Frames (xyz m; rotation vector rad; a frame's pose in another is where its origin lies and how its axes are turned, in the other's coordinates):
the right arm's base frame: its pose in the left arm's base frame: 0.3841 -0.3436 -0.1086 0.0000 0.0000 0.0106
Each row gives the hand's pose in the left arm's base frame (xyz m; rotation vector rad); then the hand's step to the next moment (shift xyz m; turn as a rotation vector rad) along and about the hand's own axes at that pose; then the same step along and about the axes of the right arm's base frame.
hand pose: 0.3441 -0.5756 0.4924 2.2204 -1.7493 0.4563
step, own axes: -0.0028 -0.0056 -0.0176 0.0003 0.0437 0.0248
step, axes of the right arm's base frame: 0.0036 0.0108 0.0148 -0.0408 -0.0199 -0.0215
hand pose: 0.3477 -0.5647 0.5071 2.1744 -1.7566 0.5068
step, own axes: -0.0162 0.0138 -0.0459 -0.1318 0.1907 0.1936
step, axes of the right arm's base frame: -0.0201 0.0318 0.0338 -0.1955 -0.0082 -0.2301
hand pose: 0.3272 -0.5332 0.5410 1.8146 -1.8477 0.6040
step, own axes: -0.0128 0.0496 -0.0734 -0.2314 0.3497 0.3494
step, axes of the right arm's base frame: -0.0467 0.0569 0.0510 -0.3584 -0.0197 -0.4112
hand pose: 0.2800 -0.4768 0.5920 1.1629 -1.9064 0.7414
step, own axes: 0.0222 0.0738 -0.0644 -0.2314 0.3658 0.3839
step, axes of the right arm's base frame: -0.0526 0.0716 0.0469 -0.3839 -0.0398 -0.4310
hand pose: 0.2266 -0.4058 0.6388 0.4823 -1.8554 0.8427
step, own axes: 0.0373 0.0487 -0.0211 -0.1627 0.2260 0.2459
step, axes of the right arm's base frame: -0.0338 0.0504 0.0229 -0.2345 -0.0318 -0.2864
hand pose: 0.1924 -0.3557 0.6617 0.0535 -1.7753 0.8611
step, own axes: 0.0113 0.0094 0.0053 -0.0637 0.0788 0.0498
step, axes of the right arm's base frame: -0.0127 0.0082 0.0040 -0.0497 0.0065 -0.1012
